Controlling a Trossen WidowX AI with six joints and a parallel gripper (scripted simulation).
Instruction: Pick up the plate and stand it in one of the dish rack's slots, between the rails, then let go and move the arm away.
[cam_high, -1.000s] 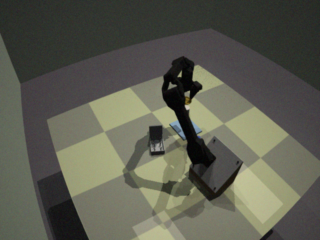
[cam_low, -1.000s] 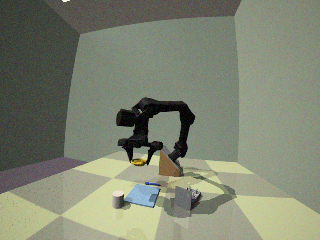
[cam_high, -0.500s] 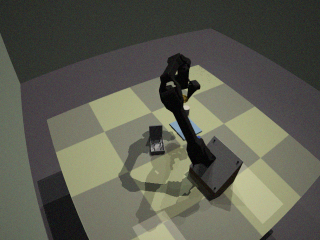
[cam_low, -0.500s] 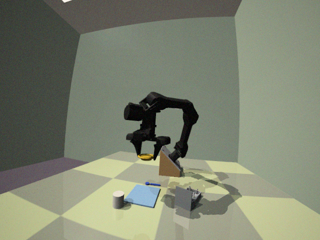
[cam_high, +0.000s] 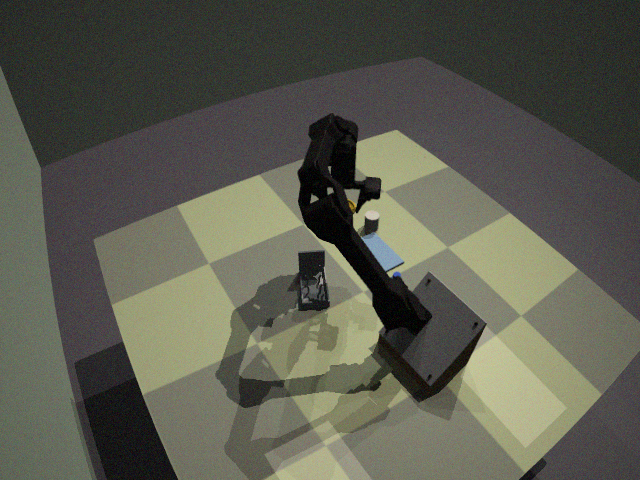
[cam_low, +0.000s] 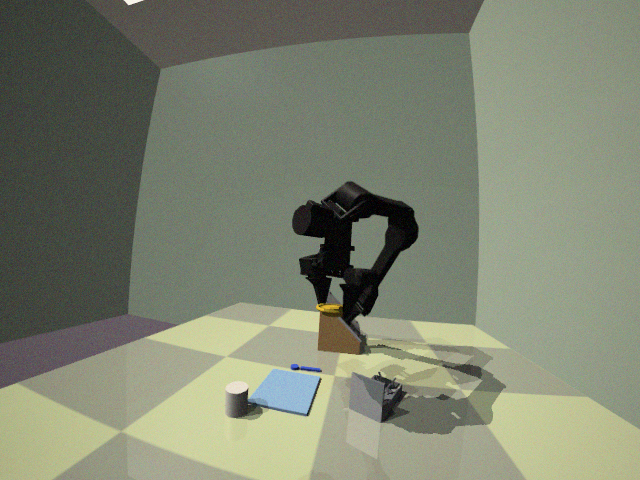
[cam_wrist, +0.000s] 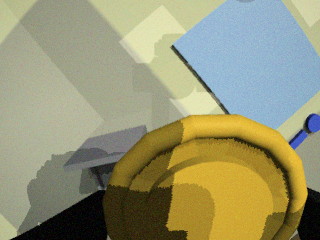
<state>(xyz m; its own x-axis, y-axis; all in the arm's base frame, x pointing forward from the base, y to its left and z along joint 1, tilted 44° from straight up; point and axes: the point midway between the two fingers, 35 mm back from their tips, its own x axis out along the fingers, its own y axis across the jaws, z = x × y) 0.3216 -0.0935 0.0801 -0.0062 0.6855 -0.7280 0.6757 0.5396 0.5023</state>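
Now: gripper tip 30 mm past the grey dish rack, 110 mm to the right of it and 180 mm above it. The rest, counted from my gripper tip: yellow plate 10 mm above; then blue mat 20 mm behind, 100 mm to the right, 200 mm below; then small blue spoon 130 mm behind, 80 mm to the right, 200 mm below.
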